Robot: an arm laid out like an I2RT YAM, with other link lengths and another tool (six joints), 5 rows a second.
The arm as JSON. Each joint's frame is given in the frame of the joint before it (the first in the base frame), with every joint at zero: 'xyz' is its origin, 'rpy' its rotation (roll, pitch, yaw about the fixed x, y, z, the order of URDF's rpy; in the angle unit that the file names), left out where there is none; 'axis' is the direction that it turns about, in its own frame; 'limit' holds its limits. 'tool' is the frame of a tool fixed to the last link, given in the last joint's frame.
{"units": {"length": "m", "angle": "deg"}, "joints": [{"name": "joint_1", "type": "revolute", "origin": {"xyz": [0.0, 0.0, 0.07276]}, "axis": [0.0, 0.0, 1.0], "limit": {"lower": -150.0, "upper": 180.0}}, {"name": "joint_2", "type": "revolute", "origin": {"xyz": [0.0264, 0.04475, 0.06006]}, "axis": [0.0, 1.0, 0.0], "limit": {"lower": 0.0, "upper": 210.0}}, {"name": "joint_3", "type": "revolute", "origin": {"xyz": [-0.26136, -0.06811, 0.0]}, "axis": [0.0, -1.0, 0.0], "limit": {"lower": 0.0, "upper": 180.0}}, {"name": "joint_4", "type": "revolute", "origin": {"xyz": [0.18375, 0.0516, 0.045]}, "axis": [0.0, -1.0, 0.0], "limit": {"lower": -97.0, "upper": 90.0}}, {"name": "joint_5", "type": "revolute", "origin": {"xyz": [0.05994, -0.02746, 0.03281]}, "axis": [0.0, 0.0, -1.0], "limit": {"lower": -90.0, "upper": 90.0}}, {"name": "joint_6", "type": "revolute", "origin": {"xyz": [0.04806, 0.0, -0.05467]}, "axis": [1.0, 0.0, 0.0], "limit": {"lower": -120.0, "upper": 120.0}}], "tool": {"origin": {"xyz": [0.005, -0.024, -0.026], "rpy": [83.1, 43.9, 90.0]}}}
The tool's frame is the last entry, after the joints.
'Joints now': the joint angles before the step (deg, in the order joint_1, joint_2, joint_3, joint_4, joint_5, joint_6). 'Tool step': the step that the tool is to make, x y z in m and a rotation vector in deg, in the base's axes. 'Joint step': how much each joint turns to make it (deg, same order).
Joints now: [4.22 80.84 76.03 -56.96 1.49 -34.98]
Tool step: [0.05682 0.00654 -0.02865 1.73 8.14 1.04]
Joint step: [0.00 15.46 7.46 0.00 -2.55 0.00]
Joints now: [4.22 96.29 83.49 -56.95 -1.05 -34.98]
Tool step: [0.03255 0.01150 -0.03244 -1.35 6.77 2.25]
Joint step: [1.93 10.57 3.70 0.00 0.61 -0.52]
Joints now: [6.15 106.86 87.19 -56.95 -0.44 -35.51]
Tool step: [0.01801 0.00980 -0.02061 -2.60 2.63 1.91]
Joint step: [1.85 5.98 2.01 1.05 2.19 -0.53]
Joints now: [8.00 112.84 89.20 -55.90 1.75 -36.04]
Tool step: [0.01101 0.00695 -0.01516 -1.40 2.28 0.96]
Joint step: [1.14 4.31 1.85 0.00 1.06 0.01]
